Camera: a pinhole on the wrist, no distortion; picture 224 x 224 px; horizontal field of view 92.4 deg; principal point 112.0 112.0 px. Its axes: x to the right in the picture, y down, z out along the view. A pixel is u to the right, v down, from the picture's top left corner.
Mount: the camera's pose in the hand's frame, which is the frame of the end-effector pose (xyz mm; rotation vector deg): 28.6 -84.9 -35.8 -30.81 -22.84 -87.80
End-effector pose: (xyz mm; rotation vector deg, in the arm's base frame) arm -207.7 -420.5 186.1 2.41 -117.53 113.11
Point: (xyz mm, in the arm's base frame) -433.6 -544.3 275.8
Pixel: 154.7 200.9
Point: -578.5 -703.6 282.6
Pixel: 161.5 188.0
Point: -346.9 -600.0 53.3
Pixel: 93.2 116.3
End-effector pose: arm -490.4 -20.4 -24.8 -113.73 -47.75 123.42
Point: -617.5 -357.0 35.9
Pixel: 81.2 43.0
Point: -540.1 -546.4 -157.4
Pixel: 42.7 77.4
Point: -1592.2 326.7 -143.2
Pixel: outside the picture
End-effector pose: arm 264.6 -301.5 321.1 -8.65 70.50 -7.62
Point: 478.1 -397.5 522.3
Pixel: 214.6 36.2
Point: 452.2 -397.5 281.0
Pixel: 181.3 157.4
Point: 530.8 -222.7 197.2
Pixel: 107.0 155.2
